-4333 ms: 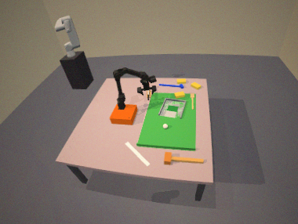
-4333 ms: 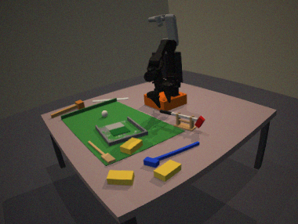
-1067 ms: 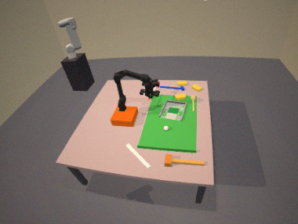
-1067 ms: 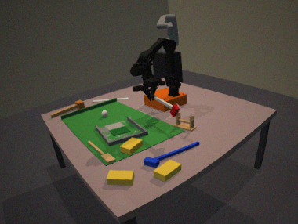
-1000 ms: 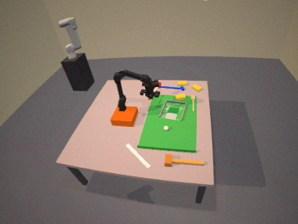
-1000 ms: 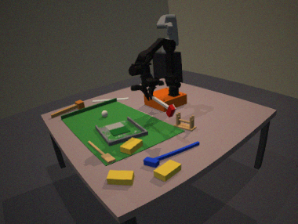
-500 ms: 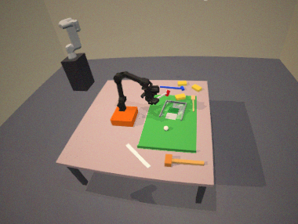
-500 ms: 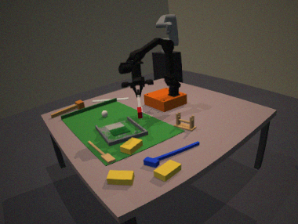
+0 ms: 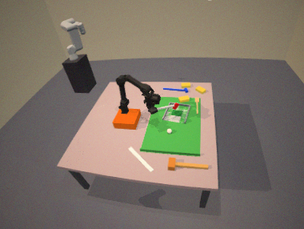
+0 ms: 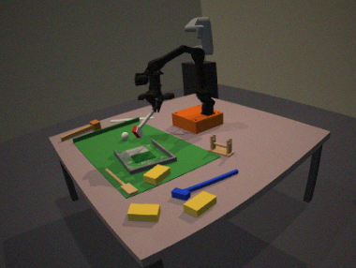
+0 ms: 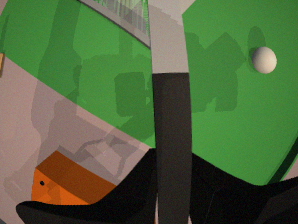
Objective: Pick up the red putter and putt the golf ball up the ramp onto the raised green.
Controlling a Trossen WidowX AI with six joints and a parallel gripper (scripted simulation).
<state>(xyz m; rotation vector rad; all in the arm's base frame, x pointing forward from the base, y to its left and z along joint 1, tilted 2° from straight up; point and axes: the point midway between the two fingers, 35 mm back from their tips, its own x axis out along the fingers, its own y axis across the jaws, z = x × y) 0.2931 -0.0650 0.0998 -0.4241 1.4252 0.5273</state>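
Right now my gripper tip is 10 cm short of the red putter, 7 cm to the right of it and 1 cm below it. Round my gripper tip: wooden stand (10 cm behind, 37 cm to the left, 10 cm below); white golf ball (16 cm ahead, 10 cm to the right, 11 cm below); green mat (18 cm ahead, 5 cm to the left, 13 cm below).
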